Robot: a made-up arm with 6 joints.
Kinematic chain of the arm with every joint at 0, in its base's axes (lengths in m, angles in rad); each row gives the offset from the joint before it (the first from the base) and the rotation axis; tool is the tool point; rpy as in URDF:
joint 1: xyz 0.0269 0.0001 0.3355 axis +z
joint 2: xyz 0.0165 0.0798 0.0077 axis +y
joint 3: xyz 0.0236 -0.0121 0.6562 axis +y
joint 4: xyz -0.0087 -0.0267 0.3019 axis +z
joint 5: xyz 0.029 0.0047 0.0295 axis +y
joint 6: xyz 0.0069 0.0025 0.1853 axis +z
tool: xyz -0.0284 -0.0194 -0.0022 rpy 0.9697 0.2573 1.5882
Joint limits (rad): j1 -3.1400..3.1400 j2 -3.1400..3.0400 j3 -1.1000..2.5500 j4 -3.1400..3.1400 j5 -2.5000..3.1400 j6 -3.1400..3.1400
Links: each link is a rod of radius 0.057 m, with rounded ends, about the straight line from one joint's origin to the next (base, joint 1, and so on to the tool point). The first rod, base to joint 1, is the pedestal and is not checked.
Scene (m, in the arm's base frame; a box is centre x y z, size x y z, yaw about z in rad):
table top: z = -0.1
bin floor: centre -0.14 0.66 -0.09 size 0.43 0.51 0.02 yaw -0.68
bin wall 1: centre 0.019 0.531 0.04 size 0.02 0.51 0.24 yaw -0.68
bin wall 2: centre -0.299 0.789 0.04 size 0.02 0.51 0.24 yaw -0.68
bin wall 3: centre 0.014 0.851 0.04 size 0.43 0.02 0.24 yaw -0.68
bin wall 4: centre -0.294 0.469 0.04 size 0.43 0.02 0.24 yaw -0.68
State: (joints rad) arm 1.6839 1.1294 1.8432 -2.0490 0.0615 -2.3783
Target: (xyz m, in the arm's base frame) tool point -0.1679 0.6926 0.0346
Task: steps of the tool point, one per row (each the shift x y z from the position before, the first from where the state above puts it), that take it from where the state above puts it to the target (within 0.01 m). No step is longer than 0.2 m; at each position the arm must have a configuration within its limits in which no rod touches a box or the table.
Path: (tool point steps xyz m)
1: -0.1412 -0.0096 -0.0612

